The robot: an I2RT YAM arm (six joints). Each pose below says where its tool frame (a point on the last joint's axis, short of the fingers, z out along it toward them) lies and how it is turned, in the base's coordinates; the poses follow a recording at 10 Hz.
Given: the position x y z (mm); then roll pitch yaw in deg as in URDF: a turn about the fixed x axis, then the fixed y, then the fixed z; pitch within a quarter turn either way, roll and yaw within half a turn.
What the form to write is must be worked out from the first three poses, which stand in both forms.
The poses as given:
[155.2 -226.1 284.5 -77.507 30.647 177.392]
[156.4 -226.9 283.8 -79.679 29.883 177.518]
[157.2 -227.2 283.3 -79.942 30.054 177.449]
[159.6 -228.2 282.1 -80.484 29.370 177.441]
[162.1 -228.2 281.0 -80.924 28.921 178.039]
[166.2 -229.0 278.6 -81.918 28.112 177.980]
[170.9 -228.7 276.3 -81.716 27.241 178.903]
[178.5 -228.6 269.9 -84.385 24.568 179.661]
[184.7 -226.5 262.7 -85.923 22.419 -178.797]
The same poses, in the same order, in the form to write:
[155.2 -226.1 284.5 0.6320 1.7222 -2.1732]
[156.4 -226.9 283.8 0.6075 1.7665 -2.1423]
[157.2 -227.2 283.3 0.6104 1.7693 -2.1365]
[159.6 -228.2 282.1 0.5968 1.7852 -2.1346]
[162.1 -228.2 281.0 0.5768 1.7963 -2.1250]
[166.2 -229.0 278.6 0.5602 1.8211 -2.1168]
[170.9 -228.7 276.3 0.5300 1.8247 -2.1195]
[178.5 -228.6 269.9 0.4608 1.8938 -2.0919]
[184.7 -226.5 262.7 0.3907 1.9356 -2.0698]

